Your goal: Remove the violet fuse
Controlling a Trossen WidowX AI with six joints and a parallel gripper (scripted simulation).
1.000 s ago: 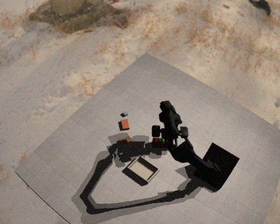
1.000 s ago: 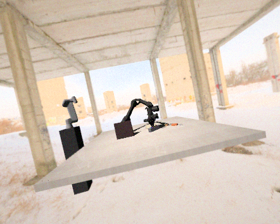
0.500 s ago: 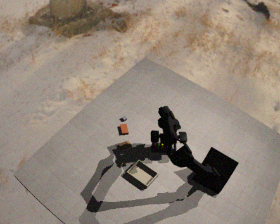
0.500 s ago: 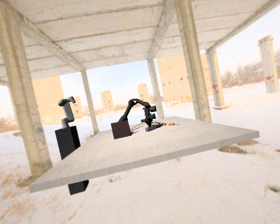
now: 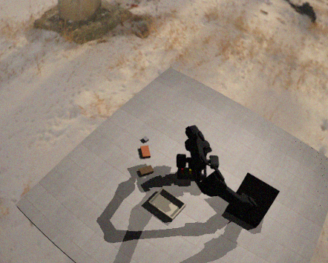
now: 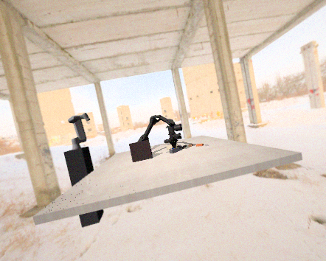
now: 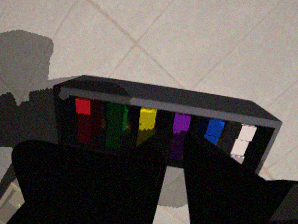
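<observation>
Now: gripper tip 10 mm above the violet fuse. From my gripper tip the other things lie so: tray (20 mm ahead, 210 mm to the left, 30 mm below); then grey cube (300 mm ahead, 60 mm to the right, 30 mm below).
</observation>
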